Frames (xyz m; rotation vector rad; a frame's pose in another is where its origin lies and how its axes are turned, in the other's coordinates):
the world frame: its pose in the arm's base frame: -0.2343 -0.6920 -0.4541 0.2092 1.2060 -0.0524
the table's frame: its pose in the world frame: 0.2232 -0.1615 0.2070 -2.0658 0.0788 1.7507
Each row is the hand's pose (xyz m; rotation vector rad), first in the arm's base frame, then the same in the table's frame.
Working: the arm's base frame: its pose in the table's frame: 0.0791 -0.6961 0.8049 0.6278 -0.2754 -2.5495

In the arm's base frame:
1: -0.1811 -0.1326 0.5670 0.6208 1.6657 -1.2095
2: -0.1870 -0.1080 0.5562 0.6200 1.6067 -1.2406
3: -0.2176 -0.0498 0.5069 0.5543 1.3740 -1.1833
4: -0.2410 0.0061 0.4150 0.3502 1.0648 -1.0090
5: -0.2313 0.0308 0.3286 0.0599 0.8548 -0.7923
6: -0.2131 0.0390 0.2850 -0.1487 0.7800 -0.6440
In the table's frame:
1: -0.1095 -0.4476 1.3289 -2.2447 0.0067 1.0052
2: -0.0895 -0.4665 1.3292 -2.1917 0.0164 1.0498
3: -0.0179 -0.5044 1.3154 -2.0851 0.0478 1.3422
4: 0.0677 -0.5472 1.2610 -1.9364 -0.0085 1.8330
5: 0.1121 -0.5797 1.1894 -1.8077 -0.2221 2.2875
6: 0.1225 -0.5993 1.1468 -1.7507 -0.4412 2.5275

